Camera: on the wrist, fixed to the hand. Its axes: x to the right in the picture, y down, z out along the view.
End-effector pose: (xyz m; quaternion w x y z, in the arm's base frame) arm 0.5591 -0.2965 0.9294 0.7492 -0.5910 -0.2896 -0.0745
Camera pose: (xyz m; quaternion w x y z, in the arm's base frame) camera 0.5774 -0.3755 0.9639 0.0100 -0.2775 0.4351 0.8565
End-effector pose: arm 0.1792 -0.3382 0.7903 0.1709 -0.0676 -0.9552 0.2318
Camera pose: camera 0.1901 -0.3422 0.8777 0.4185 0.8866 -0.0530 -0.1896
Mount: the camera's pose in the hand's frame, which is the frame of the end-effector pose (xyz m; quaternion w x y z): 0.0148 -0.0437 -0.0751 0.0183 -0.0136 0.1980 -0.9799
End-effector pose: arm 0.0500 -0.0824 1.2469 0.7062 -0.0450 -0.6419 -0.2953
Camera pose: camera 0.0954 -0.1569 1.2340 0.1500 -0.6771 -0.0880 0.7151
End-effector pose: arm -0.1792 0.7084 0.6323 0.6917 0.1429 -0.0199 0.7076
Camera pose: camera -0.1493 0.7416 0.5563 0.7120 -0.1274 0.2670 -0.6369
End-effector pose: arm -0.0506 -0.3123 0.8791 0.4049 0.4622 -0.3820 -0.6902
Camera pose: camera 0.0079 -0.3207 0.8137 0.5871 -0.5140 -0.5355 0.3231
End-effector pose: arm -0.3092 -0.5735 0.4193 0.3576 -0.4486 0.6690 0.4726
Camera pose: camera -0.2773 -0.6556 0.4147 0.3311 -0.7622 -0.3630 -0.4215
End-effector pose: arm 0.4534 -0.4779 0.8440 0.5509 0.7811 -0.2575 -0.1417
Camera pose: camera 0.5143 -0.4156 0.8306 0.0672 -0.2872 -0.8717 0.3913
